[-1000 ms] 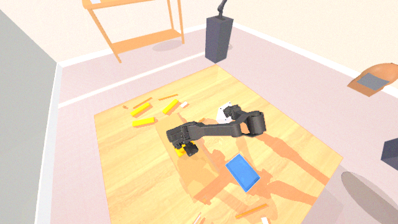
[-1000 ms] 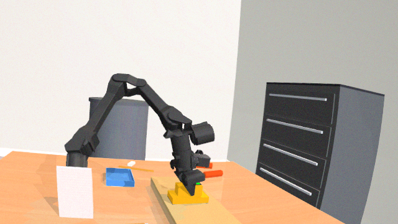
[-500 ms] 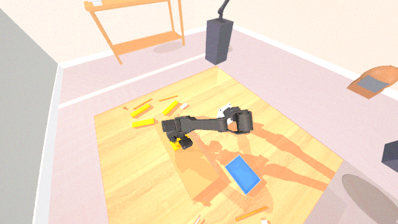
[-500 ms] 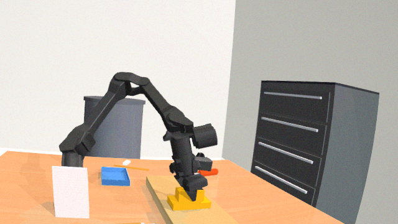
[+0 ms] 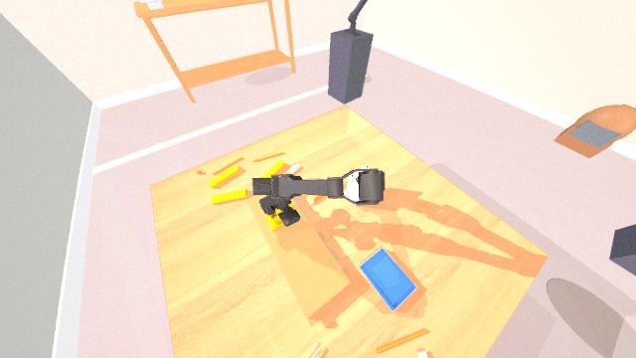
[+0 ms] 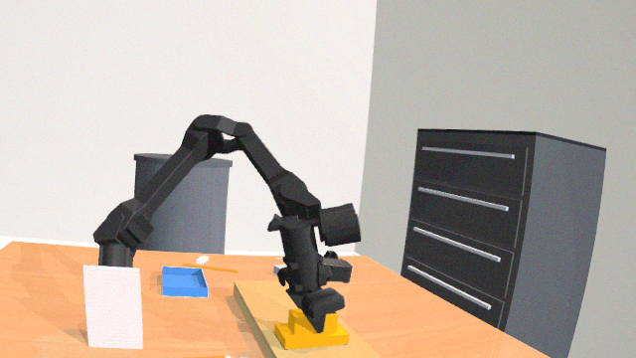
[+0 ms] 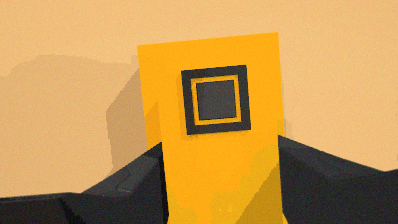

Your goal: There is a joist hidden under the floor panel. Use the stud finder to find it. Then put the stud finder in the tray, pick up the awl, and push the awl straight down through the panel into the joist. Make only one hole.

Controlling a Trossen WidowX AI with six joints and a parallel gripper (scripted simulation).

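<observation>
My gripper tip is 180 mm past the blue tray, 430 mm to the right of it and 50 mm above it. Round my gripper tip: yellow stud finder 10 mm ahead, 20 mm above; awl 180 mm behind, 10 mm to the left, 60 mm below; grey block 160 mm ahead, 520 mm to the left, 50 mm below.
</observation>
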